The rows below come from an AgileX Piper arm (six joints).
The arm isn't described. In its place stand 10 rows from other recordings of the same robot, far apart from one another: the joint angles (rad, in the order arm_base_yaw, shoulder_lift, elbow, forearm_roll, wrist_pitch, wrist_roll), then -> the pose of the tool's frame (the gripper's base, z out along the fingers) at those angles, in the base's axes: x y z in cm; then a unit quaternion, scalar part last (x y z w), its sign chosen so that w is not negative.
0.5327, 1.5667, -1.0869, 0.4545, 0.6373, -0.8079 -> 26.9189 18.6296 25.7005 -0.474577 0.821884 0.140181 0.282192
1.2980, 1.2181, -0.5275, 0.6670, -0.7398, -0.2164 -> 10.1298 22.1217 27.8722 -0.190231 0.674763 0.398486 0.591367
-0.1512, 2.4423, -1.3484, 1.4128, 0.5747, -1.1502 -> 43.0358 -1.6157 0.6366 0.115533 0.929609 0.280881 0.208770
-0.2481, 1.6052, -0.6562, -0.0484, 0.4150, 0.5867 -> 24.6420 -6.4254 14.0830 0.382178 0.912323 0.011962 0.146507
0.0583, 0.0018, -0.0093, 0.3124, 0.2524, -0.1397 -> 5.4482 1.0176 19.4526 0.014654 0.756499 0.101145 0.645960
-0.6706, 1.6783, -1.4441, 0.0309, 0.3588, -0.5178 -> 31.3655 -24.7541 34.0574 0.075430 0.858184 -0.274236 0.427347
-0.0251, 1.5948, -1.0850, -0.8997, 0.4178, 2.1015 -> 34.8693 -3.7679 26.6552 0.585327 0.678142 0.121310 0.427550
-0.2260, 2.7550, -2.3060, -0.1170, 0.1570, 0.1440 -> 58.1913 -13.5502 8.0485 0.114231 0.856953 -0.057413 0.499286
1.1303, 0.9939, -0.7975, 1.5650, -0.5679, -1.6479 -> 13.2228 16.5719 36.7208 -0.253259 0.692998 0.140381 0.660232
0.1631, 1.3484, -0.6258, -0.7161, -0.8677, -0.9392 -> 25.7707 8.8592 28.3065 -0.602661 0.311597 -0.288921 0.675449
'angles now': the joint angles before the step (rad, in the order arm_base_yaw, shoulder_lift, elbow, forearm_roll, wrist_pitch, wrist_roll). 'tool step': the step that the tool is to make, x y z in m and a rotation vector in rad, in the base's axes. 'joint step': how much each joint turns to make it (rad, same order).
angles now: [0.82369 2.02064 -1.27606 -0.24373 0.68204 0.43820]
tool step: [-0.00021 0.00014 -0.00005 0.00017 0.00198 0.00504]
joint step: [0.00001 0.00000 0.00002 0.00443 -0.00001 -0.00807]
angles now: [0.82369 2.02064 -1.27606 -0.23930 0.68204 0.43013]
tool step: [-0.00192 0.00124 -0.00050 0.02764 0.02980 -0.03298]
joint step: [-0.00160 0.00002 -0.00002 0.05134 0.00000 0.00000]
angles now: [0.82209 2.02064 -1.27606 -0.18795 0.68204 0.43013]
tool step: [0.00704 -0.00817 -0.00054 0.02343 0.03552 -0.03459]
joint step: [-0.03705 0.00000 0.00002 0.06643 0.00344 -0.04492]
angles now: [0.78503 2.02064 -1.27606 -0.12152 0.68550 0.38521]
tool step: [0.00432 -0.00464 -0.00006 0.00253 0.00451 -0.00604]
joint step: [-0.01800 0.00000 -0.00001 0.01201 0.00001 -0.01988]
